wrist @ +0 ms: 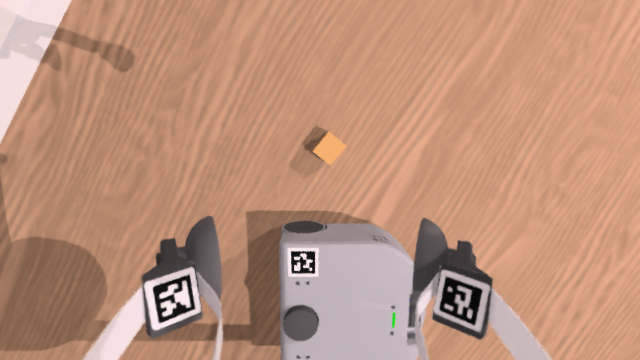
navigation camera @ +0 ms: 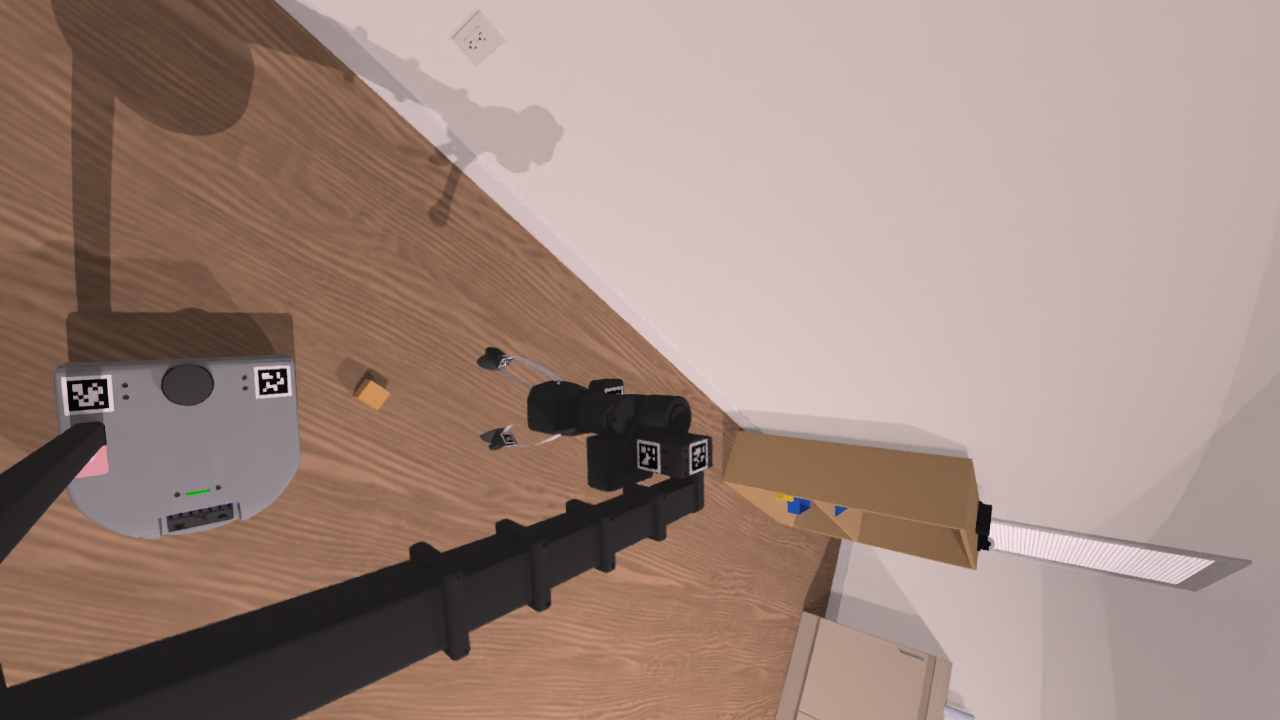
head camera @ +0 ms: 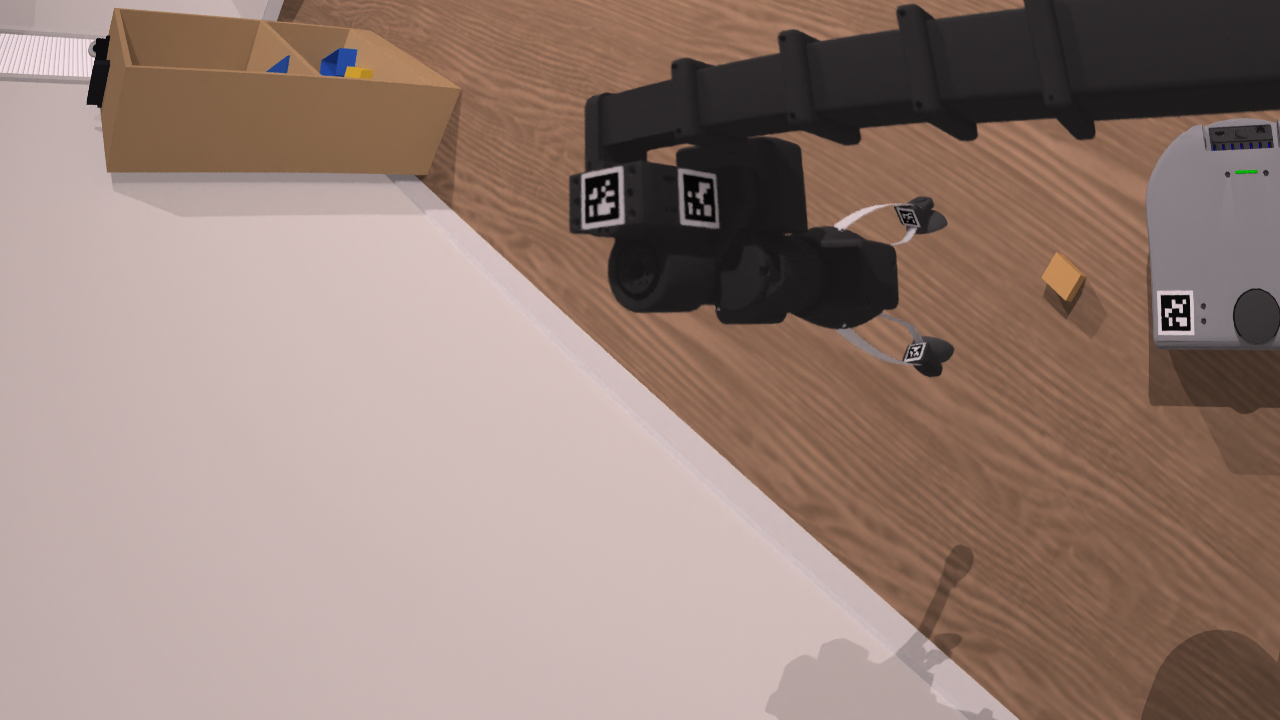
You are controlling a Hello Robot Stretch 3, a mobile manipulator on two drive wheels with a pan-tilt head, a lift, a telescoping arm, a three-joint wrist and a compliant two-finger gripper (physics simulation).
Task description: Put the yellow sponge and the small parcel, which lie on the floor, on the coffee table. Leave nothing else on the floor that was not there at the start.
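Places are measured from the robot's base along level axes (x up, y back, z right), in metres.
Pixels of known places: gripper, fingertip midpoint: (wrist: pixel 316 244) (navigation camera: pixel 486 397) (head camera: pixel 939 286); robot's base, link origin: (wrist: pixel 304 284) (navigation camera: pixel 188 382) (head camera: pixel 1253 314).
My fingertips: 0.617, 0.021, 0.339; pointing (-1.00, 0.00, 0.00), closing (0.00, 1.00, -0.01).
For each thing: its middle in the pictures, then the offset to it from my fingertips, as dx, dy, dz. "*": a spot on its surface instead.
- small orange-tan block, body centre: (head camera: pixel 1064 277) (wrist: pixel 329 147) (navigation camera: pixel 371 394) -0.591, +0.037, +0.011
- tan open box, surface spot: (head camera: pixel 268 120) (navigation camera: pixel 846 476) * -0.021, +0.542, +1.674
A small orange-tan block (head camera: pixel 1062 275) (navigation camera: pixel 372 394) (wrist: pixel 329 148), which looks like the small parcel, lies on the wooden floor close to my base. My gripper (head camera: pixel 932 284) (navigation camera: pixel 490 398) (wrist: pixel 316 244) is open and empty, its two fingers wide apart above the floor. In the wrist view the block shows beyond the fingertips, a little above the middle of the frame; it is not between the fingers. In the head view it lies between the gripper and the base. The yellow sponge and the coffee table do not show in these views.
My grey base (head camera: pixel 1203 223) (navigation camera: pixel 183 447) (wrist: pixel 350 290) stands beside the block. A pale wall (head camera: pixel 268 447) (navigation camera: pixel 895 223) runs diagonally along the floor. A tan open box (head camera: pixel 268 120) (navigation camera: pixel 850 474) with blue and yellow pieces is beyond the wrist. A beige cabinet (navigation camera: pixel 859 667) stands near it.
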